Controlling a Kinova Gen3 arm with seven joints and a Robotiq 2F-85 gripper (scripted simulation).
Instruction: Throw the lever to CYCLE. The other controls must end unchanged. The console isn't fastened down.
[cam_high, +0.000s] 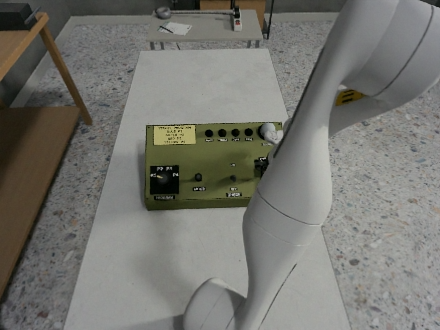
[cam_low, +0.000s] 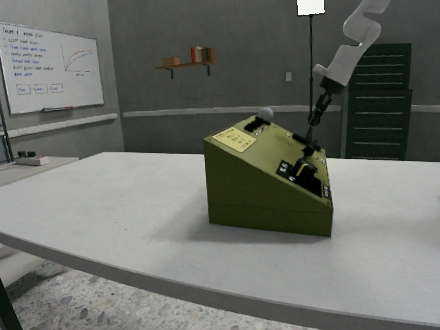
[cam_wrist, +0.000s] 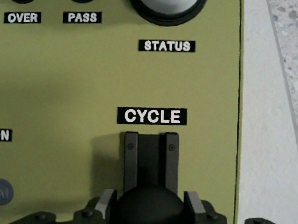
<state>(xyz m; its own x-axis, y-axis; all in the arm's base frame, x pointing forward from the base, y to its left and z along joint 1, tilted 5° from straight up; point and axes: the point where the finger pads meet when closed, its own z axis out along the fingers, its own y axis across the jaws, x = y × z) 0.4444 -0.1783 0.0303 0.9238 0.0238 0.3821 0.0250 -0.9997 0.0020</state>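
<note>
The black ball-topped lever is 40 mm below my hand and 10 mm ahead of it. Also, from my hand: black rotary selector: 370 mm to the left, 70 mm below, 10 mm ahead; then mode button: 240 mm to the left, 60 mm below, 10 mm ahead; then grey check toggle: 120 mm to the left, 60 mm below, 10 mm ahead.
</note>
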